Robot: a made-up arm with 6 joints. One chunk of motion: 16 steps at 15 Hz.
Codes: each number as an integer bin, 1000 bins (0 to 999) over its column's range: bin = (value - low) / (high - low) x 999, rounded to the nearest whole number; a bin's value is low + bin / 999 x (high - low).
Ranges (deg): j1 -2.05..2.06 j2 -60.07..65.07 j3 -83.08..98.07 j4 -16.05..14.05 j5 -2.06..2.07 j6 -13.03..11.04
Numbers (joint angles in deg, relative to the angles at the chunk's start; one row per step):
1: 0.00 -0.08 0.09 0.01 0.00 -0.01
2: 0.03 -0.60 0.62 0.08 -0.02 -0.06
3: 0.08 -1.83 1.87 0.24 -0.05 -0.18
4: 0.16 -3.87 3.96 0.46 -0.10 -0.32
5: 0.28 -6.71 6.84 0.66 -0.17 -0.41
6: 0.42 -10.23 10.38 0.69 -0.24 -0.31
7: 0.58 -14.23 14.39 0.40 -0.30 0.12
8: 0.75 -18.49 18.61 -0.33 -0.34 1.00
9: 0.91 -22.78 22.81 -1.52 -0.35 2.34
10: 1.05 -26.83 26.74 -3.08 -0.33 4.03
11: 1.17 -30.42 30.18 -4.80 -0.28 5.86
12: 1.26 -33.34 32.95 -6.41 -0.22 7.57
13: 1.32 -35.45 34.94 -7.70 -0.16 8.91
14: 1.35 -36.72 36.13 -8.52 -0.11 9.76
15: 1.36 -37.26 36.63 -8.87 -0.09 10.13
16: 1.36 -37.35 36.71 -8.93 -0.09 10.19
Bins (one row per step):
1: 498 479 459 533 498 540
2: 506 475 462 535 493 538
3: 518 465 468 541 486 533
4: 537 449 480 548 474 528
5: 566 426 496 555 457 524
6: 600 398 515 556 440 528
7: 639 366 538 546 426 546
8: 681 332 561 522 416 582
9: 719 298 584 482 414 638
10: 754 265 606 430 418 708
11: 783 237 625 373 431 784
12: 805 213 640 320 445 855
13: 819 197 651 277 460 911
14: 826 186 657 250 472 946
15: 829 182 660 238 477 961
16: 829 181 661 236 477 964

